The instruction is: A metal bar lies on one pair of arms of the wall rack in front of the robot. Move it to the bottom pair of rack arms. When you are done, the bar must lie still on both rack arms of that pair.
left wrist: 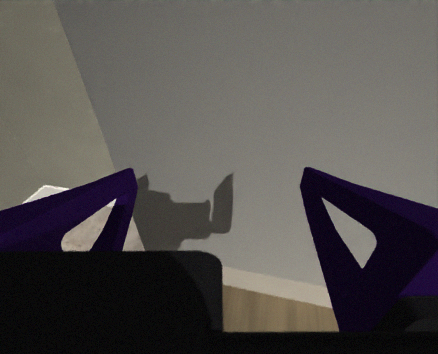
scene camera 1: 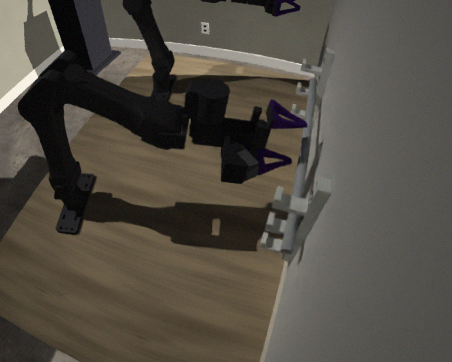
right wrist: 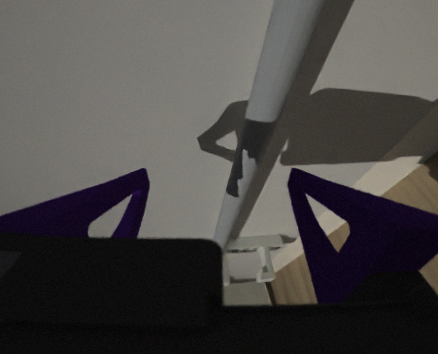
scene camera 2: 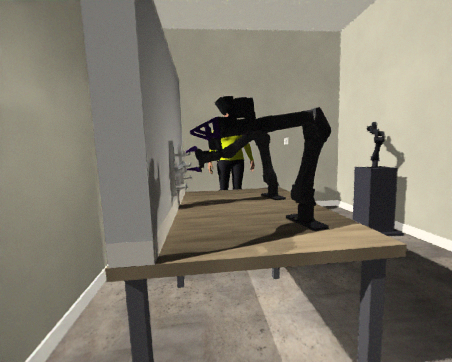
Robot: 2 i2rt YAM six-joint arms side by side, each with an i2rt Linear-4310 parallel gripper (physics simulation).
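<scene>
The grey metal bar [scene camera 1: 301,172] [right wrist: 282,60] runs along the wall rack [scene camera 1: 320,192] [scene camera 2: 172,165] [right wrist: 257,242], passing below the top arms at both ends; which lower pair bears it is hard to tell. My right gripper [scene camera 1: 298,143] [scene camera 2: 188,160] [right wrist: 218,176] is open and empty, its fingertips close in front of the bar's middle stretch. In the right wrist view the bar slants down between the fingertips, beyond them. My left gripper [scene camera 1: 299,6] [scene camera 2: 191,132] [left wrist: 218,177] is open and empty, held high near the wall; the bar does not show in the left wrist view.
The wall [scene camera 1: 390,200] [left wrist: 270,100] stands right behind the bar. Rack arms with upturned tips stick out at both ends. The wooden table [scene camera 1: 190,300] [scene camera 2: 225,220] lies below. A person [scene camera 2: 231,155] and a dark pedestal [scene camera 2: 375,200] with a small arm stand beyond the table.
</scene>
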